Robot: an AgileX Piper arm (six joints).
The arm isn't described. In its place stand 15 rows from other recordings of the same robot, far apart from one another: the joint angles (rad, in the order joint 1, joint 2, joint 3, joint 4, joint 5, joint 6), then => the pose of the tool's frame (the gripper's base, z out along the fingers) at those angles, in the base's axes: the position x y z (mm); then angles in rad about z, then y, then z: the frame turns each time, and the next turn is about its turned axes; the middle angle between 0 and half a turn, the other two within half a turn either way.
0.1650, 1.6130, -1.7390, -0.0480, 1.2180, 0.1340 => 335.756, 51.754, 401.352, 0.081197, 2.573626, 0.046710
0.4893, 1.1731, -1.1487, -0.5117, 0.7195, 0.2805 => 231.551, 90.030, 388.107, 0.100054, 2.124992, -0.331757
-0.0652, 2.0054, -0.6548, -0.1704, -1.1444, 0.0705 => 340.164, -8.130, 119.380, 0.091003, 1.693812, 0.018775
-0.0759, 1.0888, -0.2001, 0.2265, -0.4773, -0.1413 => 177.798, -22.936, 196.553, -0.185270, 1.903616, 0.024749
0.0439, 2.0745, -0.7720, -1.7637, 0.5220, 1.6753 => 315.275, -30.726, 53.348, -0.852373, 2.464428, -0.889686
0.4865, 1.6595, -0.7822, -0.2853, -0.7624, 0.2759 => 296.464, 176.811, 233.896, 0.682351, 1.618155, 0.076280
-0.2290, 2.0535, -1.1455, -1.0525, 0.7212, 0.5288 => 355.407, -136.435, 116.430, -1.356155, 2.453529, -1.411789
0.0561, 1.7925, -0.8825, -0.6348, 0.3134, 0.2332 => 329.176, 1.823, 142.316, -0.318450, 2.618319, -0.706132
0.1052, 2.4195, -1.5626, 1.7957, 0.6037, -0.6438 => 486.606, 102.020, 78.101, 0.788819, 2.073722, 1.572215
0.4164, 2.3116, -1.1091, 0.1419, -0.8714, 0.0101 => 403.471, 167.671, 67.534, 0.304547, 1.818181, 0.074312
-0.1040, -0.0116, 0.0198, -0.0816, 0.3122, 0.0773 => 53.404, -7.865, 179.107, -0.129729, 1.802946, -0.006292
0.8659, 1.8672, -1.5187, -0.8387, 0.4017, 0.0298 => 306.620, 319.595, 293.657, 0.525728, 2.083165, -0.939327
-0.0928, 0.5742, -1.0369, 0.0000, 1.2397, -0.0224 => 56.110, -5.222, 400.689, -0.092800, 2.260593, -0.022400
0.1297, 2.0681, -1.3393, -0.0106, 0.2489, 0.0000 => 436.282, 56.666, 149.577, 0.125549, 2.461275, -0.013500
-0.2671, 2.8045, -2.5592, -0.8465, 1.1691, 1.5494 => 520.463, -207.456, 101.785, -1.439575, 2.296703, 0.127475
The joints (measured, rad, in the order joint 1, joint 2, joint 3, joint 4, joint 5, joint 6), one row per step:
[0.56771, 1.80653, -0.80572, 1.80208, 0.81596, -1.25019]
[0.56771, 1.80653, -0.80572, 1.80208, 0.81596, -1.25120]
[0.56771, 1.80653, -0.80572, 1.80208, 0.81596, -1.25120]
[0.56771, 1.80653, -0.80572, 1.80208, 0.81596, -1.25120]
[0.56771, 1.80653, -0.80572, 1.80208, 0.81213, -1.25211]
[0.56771, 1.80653, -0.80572, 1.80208, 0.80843, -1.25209]
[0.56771, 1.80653, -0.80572, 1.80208, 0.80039, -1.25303]
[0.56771, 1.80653, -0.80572, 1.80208, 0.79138, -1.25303]
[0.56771, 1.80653, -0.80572, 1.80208, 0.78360, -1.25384]
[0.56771, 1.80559, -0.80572, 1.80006, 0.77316, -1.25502]
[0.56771, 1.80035, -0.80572, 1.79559, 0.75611, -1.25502]
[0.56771, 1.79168, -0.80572, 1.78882, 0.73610, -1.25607]
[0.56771, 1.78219, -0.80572, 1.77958, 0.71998, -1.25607]
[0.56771, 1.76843, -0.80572, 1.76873, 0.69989, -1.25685]
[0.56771, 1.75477, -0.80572, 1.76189, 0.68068, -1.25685]
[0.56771, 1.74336, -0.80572, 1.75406, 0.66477, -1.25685]
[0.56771, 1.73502, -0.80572, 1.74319, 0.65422, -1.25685]
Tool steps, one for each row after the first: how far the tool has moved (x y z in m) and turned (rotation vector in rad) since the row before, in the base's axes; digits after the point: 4 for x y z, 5 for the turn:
[0.0000, 0.0000, 0.0000, -0.00008, -0.00090, 0.00044]
[0.0000, 0.0000, 0.0000, 0.00000, 0.00000, 0.00000]
[0.0000, 0.0000, 0.0000, 0.00000, 0.00000, 0.00000]
[0.0002, -0.0001, -0.0002, -0.00304, -0.00166, -0.00188]
[0.0002, -0.0001, -0.0002, -0.00286, -0.00080, -0.00221]
[0.0005, -0.0003, -0.0005, -0.00630, -0.00261, -0.00436]
[0.0005, -0.0003, -0.0005, -0.00696, -0.00199, -0.00536]
[0.0004, -0.0003, -0.0005, -0.00610, -0.00243, -0.00425]
[0.0005, -0.0004, -0.0004, -0.00872, -0.00481, -0.00407]
[0.0006, -0.0008, 0.0005, -0.01262, -0.00971, -0.00667]
[0.0005, -0.0011, 0.0014, -0.01429, -0.01501, -0.00626]
[0.0002, -0.0010, 0.0018, -0.01197, -0.01484, -0.00266]
[0.0002, -0.0013, 0.0030, -0.01352, -0.02072, -0.00373]
[0.0003, -0.0013, 0.0032, -0.01051, -0.01850, -0.00695]
[0.0002, -0.0011, 0.0026, -0.00974, -0.01623, -0.00433]
[-0.0002, -0.0009, 0.0018, -0.00915, -0.01351, 0.00126]

